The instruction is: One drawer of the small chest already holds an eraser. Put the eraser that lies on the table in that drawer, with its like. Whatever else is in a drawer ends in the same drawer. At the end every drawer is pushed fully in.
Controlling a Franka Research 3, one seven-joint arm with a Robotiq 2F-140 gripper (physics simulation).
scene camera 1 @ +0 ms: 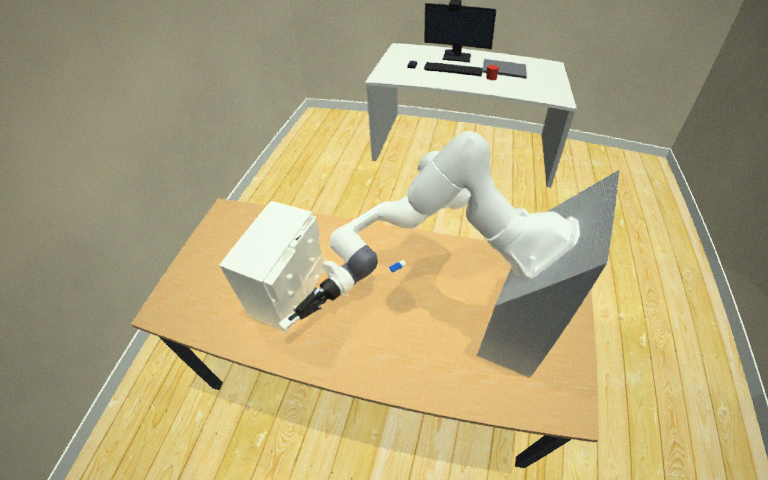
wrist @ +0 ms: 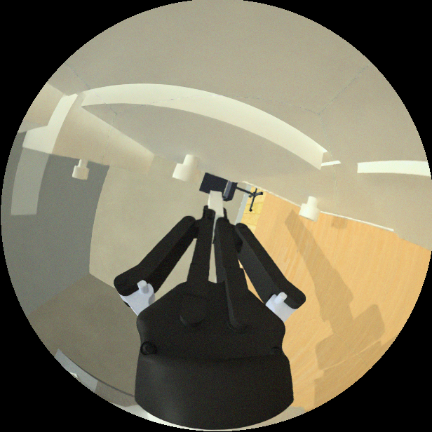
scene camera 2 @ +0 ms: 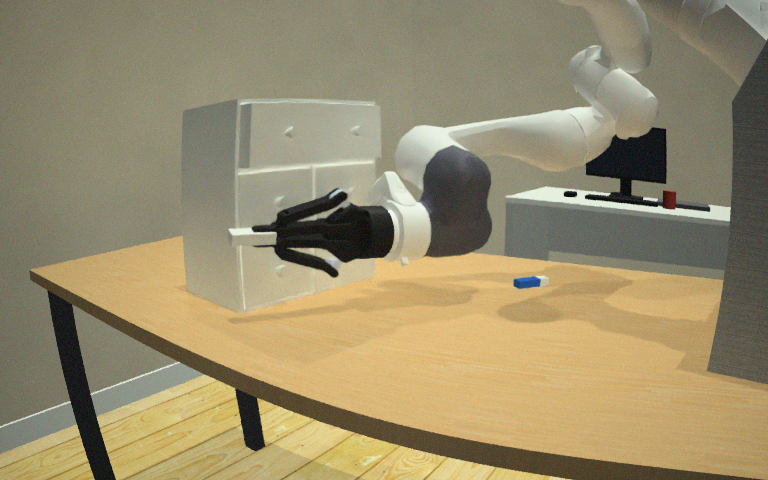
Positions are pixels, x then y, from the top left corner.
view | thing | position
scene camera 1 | my gripper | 281,327
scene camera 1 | small white chest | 247,265
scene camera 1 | wide drawer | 310,233
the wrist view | my gripper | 213,199
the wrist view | wide drawer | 72,131
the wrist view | wide drawer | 281,71
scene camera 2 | my gripper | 229,237
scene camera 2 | small white chest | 210,134
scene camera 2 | wide drawer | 270,134
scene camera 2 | wide drawer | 356,269
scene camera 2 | wide drawer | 265,277
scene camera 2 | wide drawer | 356,179
